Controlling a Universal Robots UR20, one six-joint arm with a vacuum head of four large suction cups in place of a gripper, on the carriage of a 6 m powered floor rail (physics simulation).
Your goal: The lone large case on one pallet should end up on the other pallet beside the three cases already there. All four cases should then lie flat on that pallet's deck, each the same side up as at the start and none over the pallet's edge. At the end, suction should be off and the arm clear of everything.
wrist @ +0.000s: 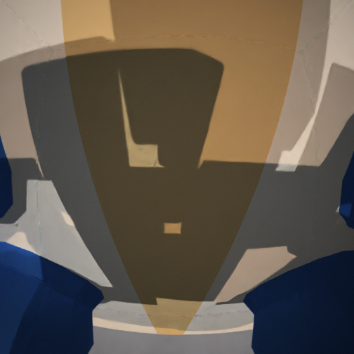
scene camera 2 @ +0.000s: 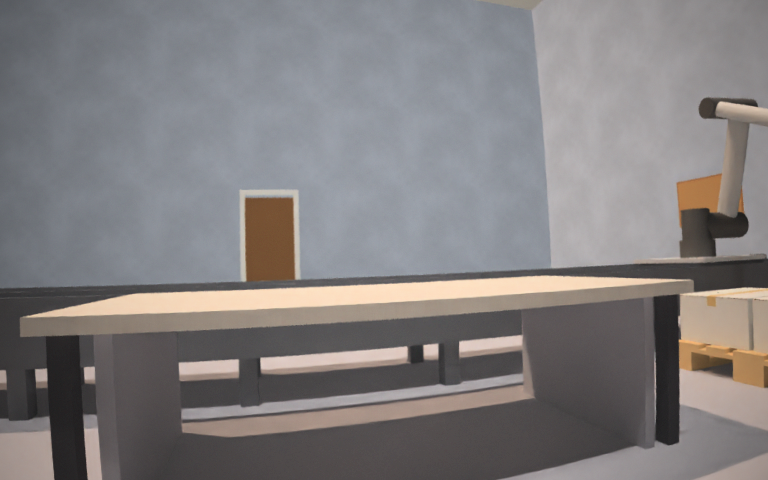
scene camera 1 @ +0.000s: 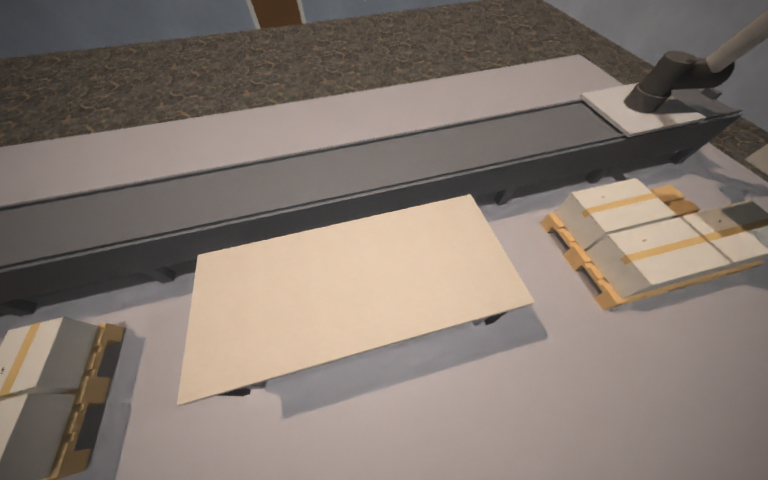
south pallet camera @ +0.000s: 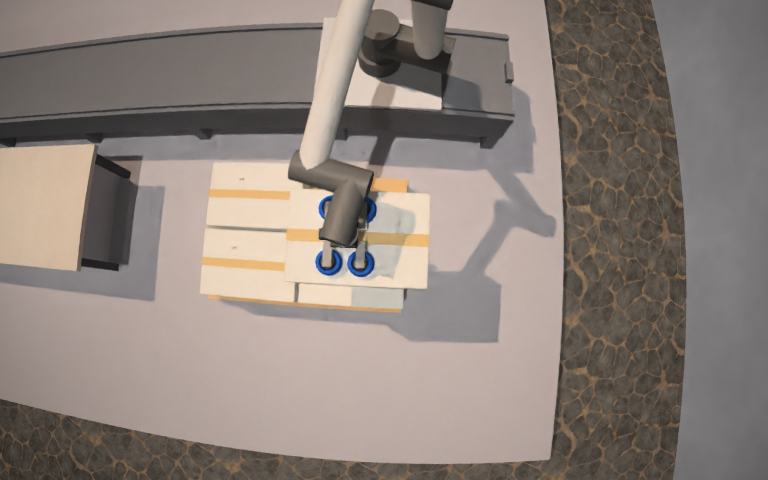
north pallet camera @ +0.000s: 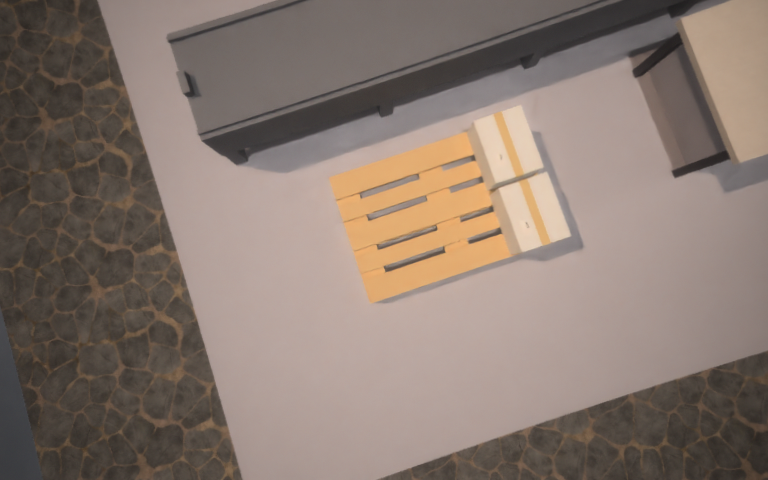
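Pixels of known places: arm's base at its link origin: (scene camera 2: 698, 257) (scene camera 1: 640, 105) (south pallet camera: 379, 59).
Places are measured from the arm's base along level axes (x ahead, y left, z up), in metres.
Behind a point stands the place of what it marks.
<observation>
My suction gripper (south pallet camera: 345, 236) @[y -0.073, x 1.082, z 0.451 m], four blue cups, is shut on the large case (south pallet camera: 410, 266) @[y 0.182, x 1.186, z 0.475 m] (wrist: 270, 75), a white box with a tan tape stripe. The case hangs level above the south pallet (south pallet camera: 390, 185) @[y 0.096, x 0.635, z -0.425 m] (scene camera 1: 608, 297) @[y -1.006, x 1.326, z -0.457 m] (scene camera 2: 750, 367) @[y -1.004, x 0.997, z -0.490 m], over its back right part. In the south pallet view it overlaps the front right case (south pallet camera: 322, 294) @[y -0.241, x 1.311, z -0.179 m] (scene camera 1: 730, 246) @[y -0.288, x 1.267, z -0.180 m]. The other two cases, back left (south pallet camera: 246, 209) @[y -0.710, x 0.865, z -0.181 m] (scene camera 1: 620, 196) @[y -0.639, x 0.721, z -0.180 m] and front left (south pallet camera: 243, 246) @[y -0.708, x 1.076, z -0.181 m] (scene camera 1: 673, 249) @[y -0.643, x 1.191, z -0.180 m], lie flat on that pallet. The height of the gap beneath the held case is hard to tell.
The north pallet (north pallet camera: 385, 285) @[y -5.456, x 1.327, z -0.427 m] (scene camera 1: 93, 387) @[y -4.378, x 0.988, z -0.474 m] bears two smaller cases (north pallet camera: 529, 135) @[y -4.431, x 0.790, z -0.206 m] (north pallet camera: 549, 198) @[y -4.455, x 1.159, z -0.189 m] at one end. A table (scene camera 1: 351, 294) @[y -2.717, x 0.998, z -0.040 m] (scene camera 2: 362, 302) @[y -2.841, x 1.269, z -0.040 m] stands between the pallets. The rail (scene camera 1: 317, 169) (south pallet camera: 169, 73) runs behind them, with the carriage (scene camera 1: 611, 110) @[y -0.276, x -0.005, z 0.000 m] (south pallet camera: 396, 96) @[y 0.103, x 0.236, z -0.001 m] near its south end.
</observation>
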